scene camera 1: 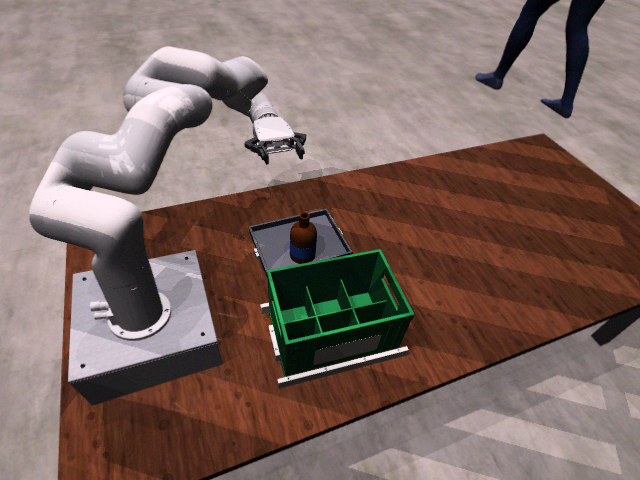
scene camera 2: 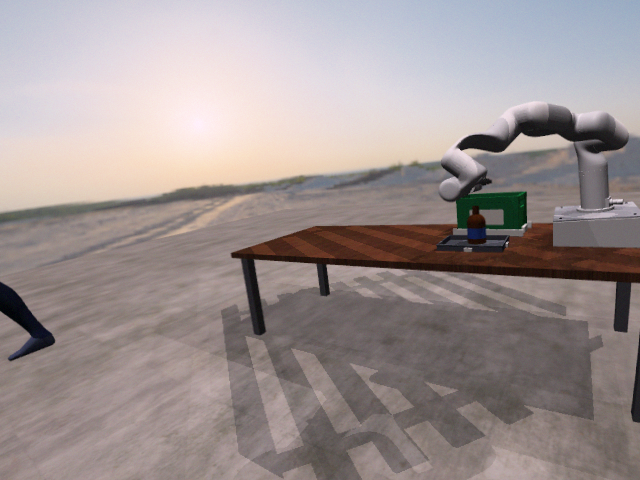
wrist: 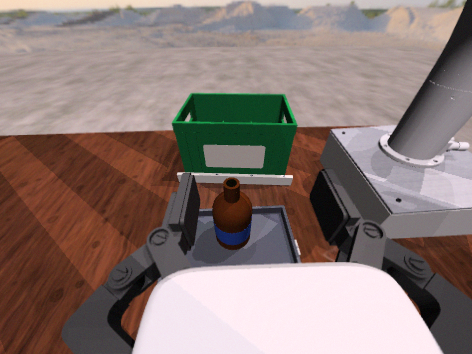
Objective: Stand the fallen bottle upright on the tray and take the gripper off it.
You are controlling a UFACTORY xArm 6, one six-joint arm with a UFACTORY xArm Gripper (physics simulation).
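Places are measured from the arm's base along level axes (x left, y ahead, z down), in millimetres.
Where they show: gripper, between the fingertips: (scene camera 1: 284,157) (wrist: 255,184); arm's base, origin of its link: (scene camera 1: 140,315) (scene camera 2: 595,209) (wrist: 408,150).
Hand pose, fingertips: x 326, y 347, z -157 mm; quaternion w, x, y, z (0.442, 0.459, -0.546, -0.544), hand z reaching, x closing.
Things, the pixels of their top centre, and the offset from my fingertips. Level surfaces: height alone.
- brown bottle, centre of its top: (wrist: 231,182) (scene camera 1: 304,215) (scene camera 2: 475,205) dx -104, dy +40, dz +109 mm
- grey tray, centre of its top: (wrist: 230,248) (scene camera 1: 299,238) (scene camera 2: 473,239) dx -62, dy +36, dz +243 mm
- green crate, centre of its top: (scene camera 1: 338,291) (wrist: 235,106) (scene camera 2: 491,195) dx -360, dy +76, dz +94 mm
- table, height of its surface: dz +269 mm
A brown bottle (scene camera 1: 303,242) (scene camera 2: 476,227) (wrist: 232,217) with a blue band stands upright on the grey tray (scene camera 1: 268,251) (scene camera 2: 444,247) (wrist: 270,250). My gripper (scene camera 1: 283,157) (wrist: 255,184) is open and empty. It is raised well above the tray and back from it, clear of the bottle. In the wrist view the bottle shows beyond the space between the fingers, nearer the left finger. In scene camera 2's view the fingers are small and partly hidden by the wrist.
A green crate (scene camera 1: 346,330) (scene camera 2: 516,211) (wrist: 235,137) with empty compartments stands right beside the tray, edged by white rails (scene camera 1: 343,365). The robot's base block (scene camera 1: 144,361) stands on the table (scene camera 1: 491,232). A person's legs (scene camera 1: 576,56) show on the floor beyond the table.
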